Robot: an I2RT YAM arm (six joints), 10 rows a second.
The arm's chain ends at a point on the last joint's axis. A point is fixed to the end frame.
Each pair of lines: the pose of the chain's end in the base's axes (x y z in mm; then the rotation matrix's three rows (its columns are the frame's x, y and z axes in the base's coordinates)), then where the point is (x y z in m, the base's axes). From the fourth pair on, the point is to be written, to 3 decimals.
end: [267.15, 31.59, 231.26], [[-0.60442, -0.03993, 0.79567], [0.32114, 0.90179, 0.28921], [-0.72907, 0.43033, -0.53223]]
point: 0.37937 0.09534 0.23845
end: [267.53, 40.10, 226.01], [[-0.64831, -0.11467, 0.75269], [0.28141, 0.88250, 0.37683], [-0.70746, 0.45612, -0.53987]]
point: 0.37340 0.11396 0.23272
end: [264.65, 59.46, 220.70], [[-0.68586, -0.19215, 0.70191], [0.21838, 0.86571, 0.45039], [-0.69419, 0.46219, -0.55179]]
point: 0.36288 0.14334 0.22581
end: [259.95, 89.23, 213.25], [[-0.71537, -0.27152, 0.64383], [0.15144, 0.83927, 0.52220], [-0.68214, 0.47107, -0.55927]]
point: 0.349 0.183 0.217
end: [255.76, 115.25, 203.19], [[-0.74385, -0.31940, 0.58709], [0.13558, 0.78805, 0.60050], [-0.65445, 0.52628, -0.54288]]
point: 0.338 0.215 0.211
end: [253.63, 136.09, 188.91], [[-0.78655, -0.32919, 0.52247], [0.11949, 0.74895, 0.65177], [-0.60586, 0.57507, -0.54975]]
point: 0.331 0.240 0.196
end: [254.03, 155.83, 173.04], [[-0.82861, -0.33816, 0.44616], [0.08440, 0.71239, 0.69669], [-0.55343, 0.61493, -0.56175]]
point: 0.325 0.264 0.178
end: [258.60, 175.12, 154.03], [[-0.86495, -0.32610, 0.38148], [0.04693, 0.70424, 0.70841], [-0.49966, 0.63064, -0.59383]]
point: 0.325 0.286 0.154
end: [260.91, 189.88, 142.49], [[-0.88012, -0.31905, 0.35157], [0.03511, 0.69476, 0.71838], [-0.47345, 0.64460, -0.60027]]
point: 0.326 0.302 0.141
